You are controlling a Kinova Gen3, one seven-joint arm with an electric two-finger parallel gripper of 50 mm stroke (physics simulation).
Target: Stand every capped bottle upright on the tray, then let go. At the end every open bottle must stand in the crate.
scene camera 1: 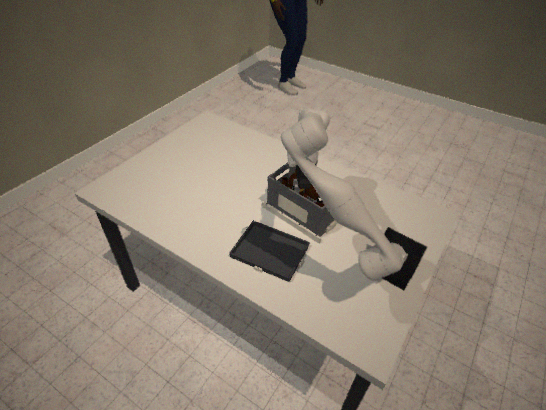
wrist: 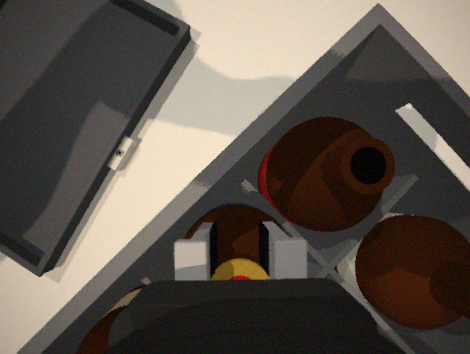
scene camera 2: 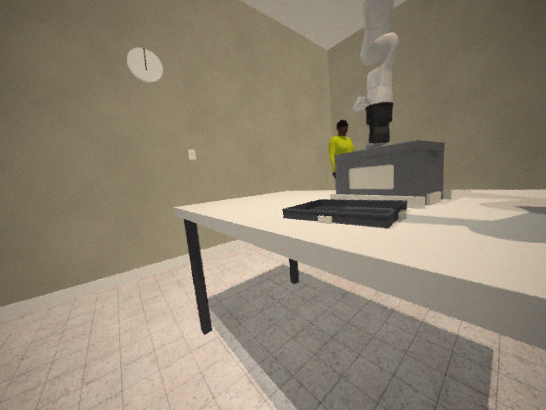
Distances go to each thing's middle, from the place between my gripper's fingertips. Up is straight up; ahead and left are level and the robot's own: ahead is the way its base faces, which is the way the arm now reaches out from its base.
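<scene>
There is a dark tray [scene camera 1: 278, 253], and I find it 21 cm to the left of my hand, 12 cm below it and 4 cm behind it. The grey crate [scene camera 2: 415, 168] is 6 cm to the right of my hand, 4 cm below it and 2 cm behind it.
</scene>
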